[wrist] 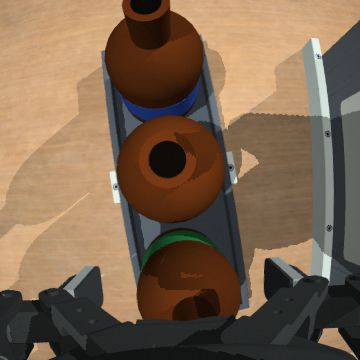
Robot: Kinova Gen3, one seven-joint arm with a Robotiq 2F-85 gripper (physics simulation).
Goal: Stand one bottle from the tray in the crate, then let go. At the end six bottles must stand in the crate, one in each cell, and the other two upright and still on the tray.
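Places are measured from the arm's base along level axes (x ahead, y left, z up), in metres.
Pixels of known places: gripper, between the fingertips: [182, 281].
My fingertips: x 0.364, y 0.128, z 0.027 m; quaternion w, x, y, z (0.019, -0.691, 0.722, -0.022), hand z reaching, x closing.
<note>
For each thing: its top centre in the pictures, then the offset to it from my fingertips. "pt": a spot on its surface instead. Level surfaces: height alone.
- narrow grey tray, a spot on its surface: [212, 227] pt dx +0.008, dy -0.033, dz -0.140 m
- far bottle, a spot on its surface: [155, 65] pt dx +0.126, dy +0.005, dz -0.025 m
- middle bottle, centre of its top: [167, 156] dx +0.062, dy +0.002, dz +0.015 m
- crate, centre of its top: [329, 180] dx +0.043, dy -0.151, dz -0.115 m
- wooden table top, height of its surface: dz -0.145 m
Three brown bottles stand in a row on the narrow grey tray [212, 227]. The far bottle [155, 65] has a blue band and its neck reaches the top edge of the view. The middle bottle [200, 185] is seen almost straight from above, with its dark mouth facing me. The near bottle [182, 270] has a green band, and its mouth is partly hidden by the gripper body. My gripper [182, 281] is wide open and empty, its fingers apart to the left and right of the near bottle in this view. Part of the crate [322, 165] shows at the right; its cells do not show.
The wooden table top [45, 120] shows on both sides of the tray. The crate's pale screwed edge runs up the right side, apart from the tray. Pale clips stick out at the tray's left and right sides. Shadows fall across the table.
</note>
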